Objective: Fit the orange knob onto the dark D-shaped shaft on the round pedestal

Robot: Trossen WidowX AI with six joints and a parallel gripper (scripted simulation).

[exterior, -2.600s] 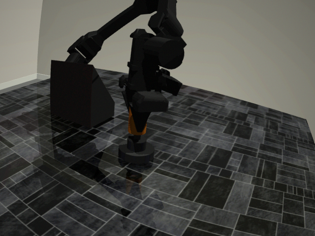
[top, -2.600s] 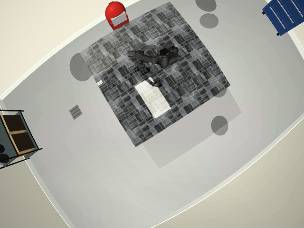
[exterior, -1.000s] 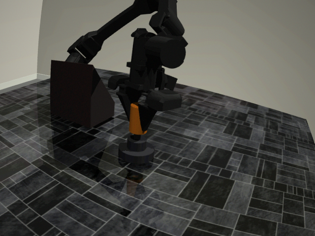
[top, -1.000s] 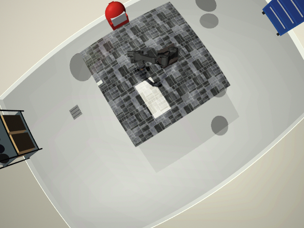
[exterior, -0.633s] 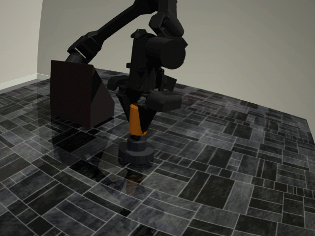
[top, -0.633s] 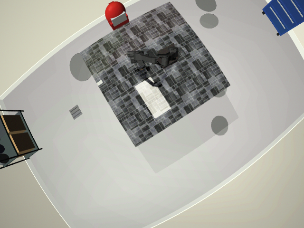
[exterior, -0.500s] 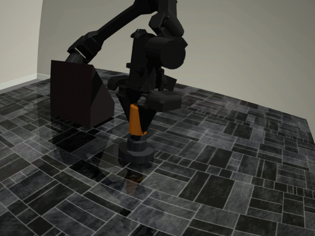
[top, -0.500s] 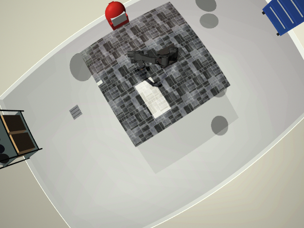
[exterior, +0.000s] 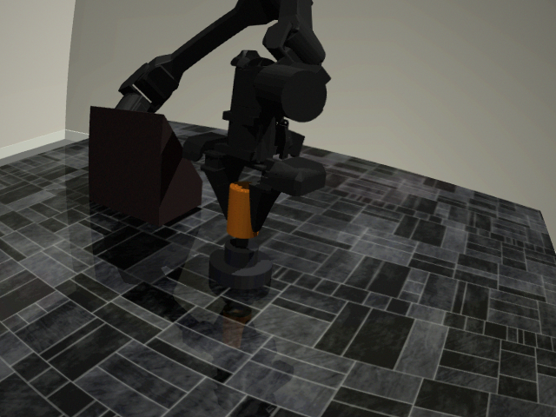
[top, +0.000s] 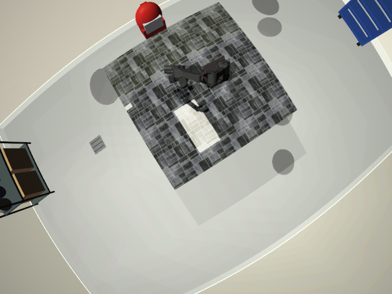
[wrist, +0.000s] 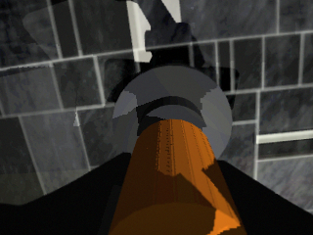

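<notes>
My gripper tip is 2 cm below the orange knob. The rest, counted from my gripper tip: round pedestal 4 cm below.
</notes>
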